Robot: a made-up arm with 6 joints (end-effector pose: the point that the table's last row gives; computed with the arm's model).
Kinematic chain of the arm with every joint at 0, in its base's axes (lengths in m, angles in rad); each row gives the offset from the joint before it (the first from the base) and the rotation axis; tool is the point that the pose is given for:
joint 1: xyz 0 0 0.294 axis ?
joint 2: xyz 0 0 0 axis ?
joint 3: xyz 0 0 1.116 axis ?
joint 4: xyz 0 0 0 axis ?
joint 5: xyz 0.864 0 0 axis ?
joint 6: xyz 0 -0.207 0 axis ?
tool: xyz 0 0 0
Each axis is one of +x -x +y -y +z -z.
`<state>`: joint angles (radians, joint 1 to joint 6).
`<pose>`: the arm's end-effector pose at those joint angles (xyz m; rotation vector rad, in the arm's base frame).
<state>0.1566 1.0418 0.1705 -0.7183 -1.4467 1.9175</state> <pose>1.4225 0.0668 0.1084 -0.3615 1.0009 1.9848</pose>
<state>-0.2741 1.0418 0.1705 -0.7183 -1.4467 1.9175</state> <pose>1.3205 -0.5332 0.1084 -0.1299 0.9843 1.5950</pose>
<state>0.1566 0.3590 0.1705 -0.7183 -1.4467 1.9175</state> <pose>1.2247 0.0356 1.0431 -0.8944 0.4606 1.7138</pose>
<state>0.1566 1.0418 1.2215 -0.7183 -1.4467 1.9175</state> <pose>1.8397 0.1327 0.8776 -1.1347 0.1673 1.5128</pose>
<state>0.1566 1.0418 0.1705 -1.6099 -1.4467 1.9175</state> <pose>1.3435 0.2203 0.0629 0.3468 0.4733 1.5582</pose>
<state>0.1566 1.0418 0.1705 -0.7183 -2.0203 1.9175</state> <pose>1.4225 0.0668 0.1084 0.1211 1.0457 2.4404</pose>
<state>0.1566 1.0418 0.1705 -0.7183 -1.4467 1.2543</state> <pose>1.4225 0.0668 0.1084 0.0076 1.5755 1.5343</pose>
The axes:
joint 1: +z
joint 2: +y
joint 3: -y
joint 4: -x
joint 5: -y
joint 6: -x

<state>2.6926 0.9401 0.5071 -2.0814 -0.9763 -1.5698</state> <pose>-1.4941 0.6076 0.4257 0.6076 -2.9036 1.0091</pose>
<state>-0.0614 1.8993 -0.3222 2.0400 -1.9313 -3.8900</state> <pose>0.6843 0.0517 -0.8653 0.1481 -0.1151 -1.0442</pose>
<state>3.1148 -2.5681 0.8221 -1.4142 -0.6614 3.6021</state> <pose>1.4936 -0.0077 -0.6579 0.8355 -0.1933 -0.6837</pose>
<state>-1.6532 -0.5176 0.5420 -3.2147 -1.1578 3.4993</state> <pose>0.2175 0.1252 2.0248 -1.9090 -1.5916 -1.2308</pose>
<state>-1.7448 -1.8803 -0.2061 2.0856 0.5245 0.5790</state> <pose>0.3309 1.2936 0.7949 1.7813 -0.9753 0.9491</pose>
